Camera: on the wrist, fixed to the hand. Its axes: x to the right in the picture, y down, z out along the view.
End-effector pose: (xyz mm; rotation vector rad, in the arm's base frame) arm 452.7 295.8 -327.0 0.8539 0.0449 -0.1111
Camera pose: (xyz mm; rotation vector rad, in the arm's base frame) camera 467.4 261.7 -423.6 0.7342 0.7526 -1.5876
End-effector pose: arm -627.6 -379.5 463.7 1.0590 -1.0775 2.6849
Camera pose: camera -641.5 -290.4 514.4 1.0919 0.0860 1.3930
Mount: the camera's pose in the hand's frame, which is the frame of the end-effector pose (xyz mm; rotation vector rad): 25.4 -92.9 -37.8 0.0953 0.0350 -1.5862
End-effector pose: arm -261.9 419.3 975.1 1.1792 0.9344 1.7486
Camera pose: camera -283.6 474.2 890.1 0.1530 1.3720 0.4110
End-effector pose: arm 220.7 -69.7 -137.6 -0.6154 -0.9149 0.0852
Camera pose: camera 248.1 -155.7 -87.0 0.3199 -1.1326 -1.2836
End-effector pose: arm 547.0 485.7 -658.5 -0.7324 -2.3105 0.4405
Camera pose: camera 521.4 432.4 -573.6 1.1372 -2.0613 -0.2179
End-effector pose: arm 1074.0 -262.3 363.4 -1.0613 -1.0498 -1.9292
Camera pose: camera 972.5 -259.6 343.4 -0.0758 1.6229 2.0389
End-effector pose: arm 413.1 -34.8 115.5 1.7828 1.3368 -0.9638
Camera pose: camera 333.6 30.1 102.4 -0.4102 -2.5492 1.5781
